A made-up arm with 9 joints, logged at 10 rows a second.
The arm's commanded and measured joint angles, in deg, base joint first. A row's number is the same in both.
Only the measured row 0 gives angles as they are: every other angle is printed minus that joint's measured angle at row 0.
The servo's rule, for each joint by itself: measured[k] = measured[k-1] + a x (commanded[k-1-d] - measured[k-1]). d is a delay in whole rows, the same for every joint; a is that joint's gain. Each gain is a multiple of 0.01, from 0.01 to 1. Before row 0 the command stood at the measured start. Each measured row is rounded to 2 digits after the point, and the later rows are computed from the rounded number. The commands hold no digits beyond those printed.
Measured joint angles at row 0: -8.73, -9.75, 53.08, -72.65, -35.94, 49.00, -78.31, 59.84, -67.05
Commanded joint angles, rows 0 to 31: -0.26, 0.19, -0.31, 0.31, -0.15, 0.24, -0.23, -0.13, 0.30; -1.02, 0.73, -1.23, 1.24, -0.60, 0.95, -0.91, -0.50, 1.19; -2.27, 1.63, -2.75, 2.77, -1.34, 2.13, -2.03, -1.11, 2.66; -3.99, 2.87, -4.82, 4.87, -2.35, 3.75, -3.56, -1.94, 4.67; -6.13, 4.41, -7.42, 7.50, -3.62, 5.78, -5.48, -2.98, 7.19; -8.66, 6.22, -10.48, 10.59, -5.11, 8.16, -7.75, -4.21, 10.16; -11.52, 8.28, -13.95, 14.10, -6.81, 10.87, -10.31, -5.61, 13.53; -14.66, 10.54, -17.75, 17.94, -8.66, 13.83, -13.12, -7.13, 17.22; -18.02, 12.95, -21.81, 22.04, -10.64, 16.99, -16.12, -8.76, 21.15; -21.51, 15.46, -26.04, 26.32, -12.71, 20.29, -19.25, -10.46, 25.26; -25.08, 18.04, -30.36, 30.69, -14.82, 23.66, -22.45, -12.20, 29.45; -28.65, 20.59, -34.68, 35.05, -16.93, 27.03, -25.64, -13.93, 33.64; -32.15, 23.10, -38.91, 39.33, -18.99, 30.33, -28.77, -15.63, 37.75; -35.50, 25.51, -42.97, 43.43, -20.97, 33.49, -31.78, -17.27, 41.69; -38.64, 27.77, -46.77, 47.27, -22.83, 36.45, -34.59, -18.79, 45.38; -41.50, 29.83, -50.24, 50.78, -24.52, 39.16, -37.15, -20.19, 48.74; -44.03, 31.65, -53.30, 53.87, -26.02, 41.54, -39.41, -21.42, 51.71; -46.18, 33.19, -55.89, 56.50, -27.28, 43.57, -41.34, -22.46, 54.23; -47.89, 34.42, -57.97, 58.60, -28.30, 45.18, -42.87, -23.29, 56.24; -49.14, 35.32, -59.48, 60.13, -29.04, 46.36, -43.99, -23.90, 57.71; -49.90, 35.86, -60.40, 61.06, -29.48, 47.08, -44.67, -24.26, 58.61; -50.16, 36.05, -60.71, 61.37, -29.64, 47.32, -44.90, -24.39, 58.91; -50.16, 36.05, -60.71, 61.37, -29.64, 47.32, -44.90, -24.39, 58.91; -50.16, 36.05, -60.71, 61.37, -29.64, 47.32, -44.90, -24.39, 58.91; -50.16, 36.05, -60.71, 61.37, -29.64, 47.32, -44.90, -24.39, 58.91; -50.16, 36.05, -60.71, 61.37, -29.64, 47.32, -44.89, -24.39, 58.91; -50.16, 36.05, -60.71, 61.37, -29.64, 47.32, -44.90, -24.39, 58.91; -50.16, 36.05, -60.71, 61.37, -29.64, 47.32, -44.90, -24.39, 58.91; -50.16, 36.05, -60.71, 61.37, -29.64, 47.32, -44.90, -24.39, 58.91; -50.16, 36.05, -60.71, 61.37, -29.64, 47.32, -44.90, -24.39, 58.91; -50.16, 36.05, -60.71, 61.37, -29.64, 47.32, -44.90, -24.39, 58.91; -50.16, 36.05, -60.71, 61.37, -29.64, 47.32, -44.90, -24.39, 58.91
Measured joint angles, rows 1 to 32: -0.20, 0.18, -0.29, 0.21, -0.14, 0.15, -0.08, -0.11, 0.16; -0.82, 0.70, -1.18, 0.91, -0.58, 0.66, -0.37, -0.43, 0.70; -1.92, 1.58, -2.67, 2.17, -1.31, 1.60, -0.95, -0.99, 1.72; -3.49, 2.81, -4.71, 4.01, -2.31, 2.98, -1.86, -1.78, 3.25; -5.50, 4.33, -7.28, 6.38, -3.57, 4.77, -3.13, -2.78, 5.30; -7.90, 6.13, -10.32, 9.24, -5.05, 6.94, -4.75, -3.97, 7.83; -10.65, 8.17, -13.77, 12.54, -6.74, 9.46, -6.70, -5.33, 10.79; -13.70, 10.42, -17.55, 16.21, -8.58, 12.26, -8.95, -6.82, 14.13; -16.98, 12.82, -21.60, 20.17, -10.56, 15.29, -11.46, -8.43, 17.78; -20.42, 15.33, -25.82, 24.35, -12.62, 18.49, -14.19, -10.11, 21.67; -23.96, 17.90, -30.13, 28.66, -14.73, 21.80, -17.08, -11.84, 25.72; -27.52, 20.46, -34.45, 33.01, -16.84, 25.15, -20.08, -13.57, 29.84; -31.04, 22.97, -38.69, 37.31, -18.90, 28.47, -23.12, -15.28, 33.95; -34.43, 25.38, -42.76, 41.47, -20.89, 31.68, -26.15, -16.93, 37.97; -37.63, 27.65, -46.57, 45.41, -22.75, 34.73, -29.10, -18.47, 41.82; -40.57, 29.72, -50.06, 49.06, -24.45, 37.57, -31.92, -19.90, 45.42; -43.20, 31.55, -53.14, 52.33, -25.96, 40.11, -34.54, -21.16, 48.69; -45.46, 33.11, -55.75, 55.17, -27.23, 42.32, -36.92, -22.24, 51.57; -47.31, 34.35, -57.86, 57.50, -28.26, 44.15, -39.00, -23.11, 54.00; -48.70, 35.27, -59.40, 59.29, -29.01, 45.56, -40.75, -23.77, 55.93; -49.61, 35.83, -60.35, 60.49, -29.46, 46.53, -42.12, -24.18, 57.32; -50.03, 36.04, -60.69, 61.09, -29.63, 47.04, -43.09, -24.35, 58.15; -50.13, 36.05, -60.71, 61.28, -29.64, 47.22, -43.72, -24.38, 58.55; -50.15, 36.05, -60.71, 61.34, -29.64, 47.28, -44.13, -24.39, 58.74; -50.16, 36.05, -60.71, 61.36, -29.64, 47.31, -44.40, -24.39, 58.83; -50.16, 36.05, -60.71, 61.37, -29.64, 47.32, -44.57, -24.39, 58.87; -50.16, 36.05, -60.71, 61.37, -29.64, 47.32, -44.69, -24.39, 58.89; -50.16, 36.05, -60.71, 61.37, -29.64, 47.32, -44.76, -24.39, 58.90; -50.16, 36.05, -60.71, 61.37, -29.64, 47.32, -44.81, -24.39, 58.91; -50.16, 36.05, -60.71, 61.37, -29.64, 47.32, -44.84, -24.39, 58.91; -50.16, 36.05, -60.71, 61.37, -29.64, 47.32, -44.86, -24.39, 58.91; -50.16, 36.05, -60.71, 61.37, -29.64, 47.32, -44.87, -24.39, 58.91
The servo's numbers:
d 0
a 0.76 0.95 0.95 0.68 0.96 0.64 0.35 0.83 0.52

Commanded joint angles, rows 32 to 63: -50.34, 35.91, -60.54, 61.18, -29.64, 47.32, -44.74, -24.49, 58.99; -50.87, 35.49, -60.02, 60.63, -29.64, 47.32, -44.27, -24.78, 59.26; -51.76, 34.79, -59.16, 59.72, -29.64, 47.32, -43.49, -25.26, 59.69; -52.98, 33.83, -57.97, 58.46, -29.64, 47.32, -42.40, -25.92, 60.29; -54.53, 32.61, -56.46, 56.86, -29.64, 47.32, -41.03, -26.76, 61.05; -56.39, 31.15, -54.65, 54.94, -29.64, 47.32, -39.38, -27.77, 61.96; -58.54, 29.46, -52.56, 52.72, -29.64, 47.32, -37.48, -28.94, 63.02; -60.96, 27.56, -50.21, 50.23, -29.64, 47.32, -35.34, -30.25, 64.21; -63.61, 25.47, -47.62, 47.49, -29.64, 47.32, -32.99, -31.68, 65.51; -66.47, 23.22, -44.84, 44.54, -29.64, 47.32, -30.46, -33.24, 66.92; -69.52, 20.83, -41.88, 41.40, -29.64, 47.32, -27.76, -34.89, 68.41; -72.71, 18.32, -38.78, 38.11, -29.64, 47.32, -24.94, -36.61, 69.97; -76.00, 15.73, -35.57, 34.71, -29.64, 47.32, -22.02, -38.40, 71.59; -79.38, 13.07, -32.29, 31.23, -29.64, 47.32, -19.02, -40.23, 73.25; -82.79, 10.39, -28.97, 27.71, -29.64, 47.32, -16.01, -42.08, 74.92; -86.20, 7.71, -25.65, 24.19, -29.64, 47.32, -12.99, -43.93, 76.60; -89.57, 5.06, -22.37, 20.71, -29.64, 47.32, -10.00, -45.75, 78.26; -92.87, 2.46, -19.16, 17.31, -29.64, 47.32, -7.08, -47.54, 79.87; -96.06, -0.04, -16.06, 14.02, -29.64, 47.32, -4.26, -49.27, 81.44; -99.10, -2.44, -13.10, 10.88, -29.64, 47.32, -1.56, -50.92, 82.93; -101.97, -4.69, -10.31, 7.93, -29.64, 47.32, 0.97, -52.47, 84.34; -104.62, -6.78, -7.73, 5.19, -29.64, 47.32, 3.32, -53.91, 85.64; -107.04, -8.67, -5.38, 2.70, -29.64, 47.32, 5.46, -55.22, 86.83; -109.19, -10.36, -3.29, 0.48, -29.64, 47.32, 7.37, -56.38, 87.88; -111.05, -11.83, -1.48, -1.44, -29.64, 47.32, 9.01, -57.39, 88.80; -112.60, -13.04, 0.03, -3.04, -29.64, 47.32, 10.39, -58.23, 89.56; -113.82, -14.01, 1.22, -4.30, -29.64, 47.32, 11.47, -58.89, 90.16; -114.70, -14.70, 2.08, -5.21, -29.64, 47.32, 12.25, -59.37, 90.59; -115.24, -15.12, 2.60, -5.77, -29.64, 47.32, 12.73, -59.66, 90.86; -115.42, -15.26, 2.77, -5.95, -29.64, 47.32, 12.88, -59.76, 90.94; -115.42, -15.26, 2.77, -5.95, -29.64, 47.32, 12.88, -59.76, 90.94; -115.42, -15.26, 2.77, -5.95, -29.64, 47.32, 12.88, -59.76, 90.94
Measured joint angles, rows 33 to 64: -50.30, 35.92, -60.55, 61.24, -29.64, 47.32, -44.82, -24.47, 58.95; -50.73, 35.51, -60.05, 60.83, -29.64, 47.32, -44.63, -24.73, 59.11; -51.51, 34.83, -59.20, 60.08, -29.64, 47.32, -44.23, -25.17, 59.41; -52.63, 33.88, -58.03, 58.98, -29.64, 47.32, -43.59, -25.79, 59.87; -54.07, 32.67, -56.54, 57.54, -29.64, 47.32, -42.69, -26.60, 60.48; -55.83, 31.23, -54.74, 55.77, -29.64, 47.32, -41.53, -27.57, 61.25; -57.89, 29.55, -52.67, 53.70, -29.64, 47.32, -40.11, -28.71, 62.17; -60.22, 27.66, -50.33, 51.34, -29.64, 47.32, -38.44, -29.99, 63.23; -62.80, 25.58, -47.76, 48.72, -29.64, 47.32, -36.53, -31.39, 64.42; -65.59, 23.34, -44.99, 45.88, -29.64, 47.32, -34.41, -32.93, 65.72; -68.58, 20.96, -42.04, 42.83, -29.64, 47.32, -32.08, -34.56, 67.12; -71.72, 18.45, -38.94, 39.62, -29.64, 47.32, -29.58, -36.26, 68.60; -74.97, 15.87, -35.74, 36.28, -29.64, 47.32, -26.93, -38.04, 70.15; -78.32, 13.21, -32.46, 32.85, -29.64, 47.32, -24.16, -39.86, 71.76; -81.72, 10.53, -29.14, 29.35, -29.64, 47.32, -21.31, -41.70, 73.40; -85.12, 7.85, -25.82, 25.84, -29.64, 47.32, -18.40, -43.55, 75.06; -88.50, 5.20, -22.54, 22.35, -29.64, 47.32, -15.46, -45.38, 76.72; -91.82, 2.60, -19.33, 18.92, -29.64, 47.32, -12.53, -47.17, 78.36; -95.04, 0.09, -16.22, 15.59, -29.64, 47.32, -9.64, -48.91, 79.96; -98.13, -2.31, -13.26, 12.39, -29.64, 47.32, -6.81, -50.58, 81.50; -101.05, -4.57, -10.46, 9.36, -29.64, 47.32, -4.09, -52.15, 82.98; -103.76, -6.67, -7.87, 6.52, -29.64, 47.32, -1.50, -53.61, 84.36; -106.25, -8.57, -5.50, 3.92, -29.64, 47.32, 0.94, -54.95, 85.64; -108.48, -10.27, -3.40, 1.58, -29.64, 47.32, 3.19, -56.14, 86.80; -110.43, -11.75, -1.58, -0.47, -29.64, 47.32, 5.23, -57.18, 87.84; -112.08, -12.98, -0.05, -2.22, -29.64, 47.32, 7.04, -58.05, 88.73; -113.40, -13.96, 1.16, -3.63, -29.64, 47.32, 8.59, -58.75, 89.47; -114.39, -14.66, 2.03, -4.70, -29.64, 47.32, 9.87, -59.26, 90.05; -115.04, -15.10, 2.57, -5.43, -29.64, 47.32, 10.87, -59.59, 90.47; -115.33, -15.25, 2.76, -5.78, -29.64, 47.32, 11.57, -59.73, 90.71; -115.40, -15.26, 2.77, -5.90, -29.64, 47.32, 12.03, -59.75, 90.83; -115.42, -15.26, 2.77, -5.93, -29.64, 47.32, 12.33, -59.76, 90.89
